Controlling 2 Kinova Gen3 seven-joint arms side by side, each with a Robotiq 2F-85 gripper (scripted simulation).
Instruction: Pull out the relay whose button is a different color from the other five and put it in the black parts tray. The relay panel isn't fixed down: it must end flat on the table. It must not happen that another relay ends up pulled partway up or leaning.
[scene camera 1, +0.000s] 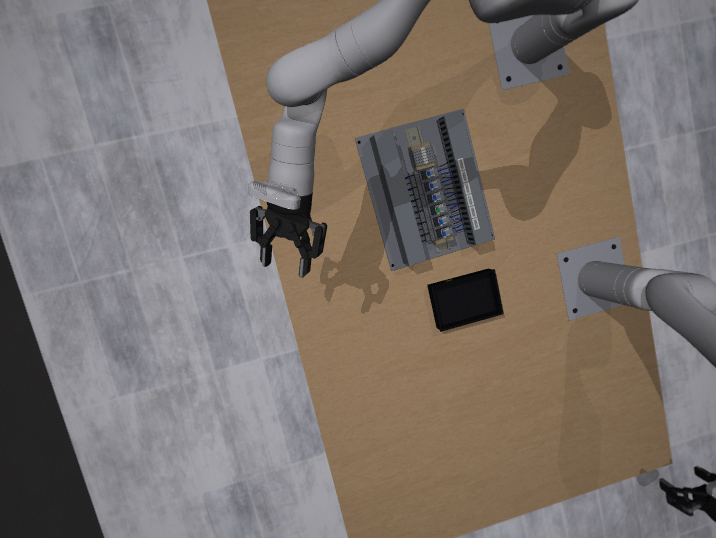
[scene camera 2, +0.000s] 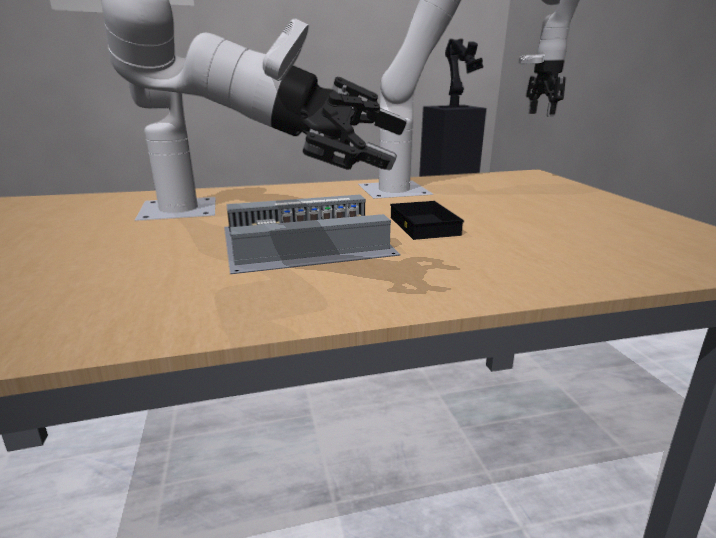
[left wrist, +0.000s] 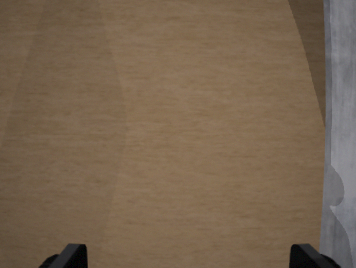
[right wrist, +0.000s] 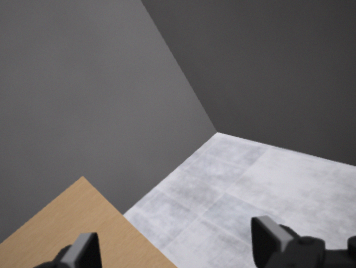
Scene:
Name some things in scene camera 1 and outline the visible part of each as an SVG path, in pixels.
My right gripper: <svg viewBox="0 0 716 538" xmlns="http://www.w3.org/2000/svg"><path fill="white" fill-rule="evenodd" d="M313 192L310 195L300 196L300 208L295 210L283 208L267 202L267 209L257 206L250 210L250 238L253 242L256 241L260 245L260 261L262 266L267 267L271 264L271 242L276 236L293 241L295 247L298 248L302 257L300 258L299 277L303 278L310 272L311 259L315 259L323 253L327 231L326 223L319 224L311 219L310 212ZM309 228L312 230L312 235L314 235L312 247L310 244L309 235L307 233ZM266 218L270 226L263 235L263 219Z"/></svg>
A relay panel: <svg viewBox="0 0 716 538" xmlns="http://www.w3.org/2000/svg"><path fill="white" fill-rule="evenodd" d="M464 109L355 138L391 271L495 239ZM452 227L454 236L444 239L437 237L436 229L446 226ZM433 218L449 215L451 224L435 227ZM446 203L448 212L439 215L431 214L430 206ZM443 191L445 200L429 204L428 194ZM440 179L442 188L428 192L425 191L425 182ZM437 166L439 176L425 180L422 179L421 171Z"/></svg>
A black parts tray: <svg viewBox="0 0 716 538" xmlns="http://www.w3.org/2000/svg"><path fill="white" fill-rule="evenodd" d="M495 269L485 269L427 285L436 328L440 332L504 314Z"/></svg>

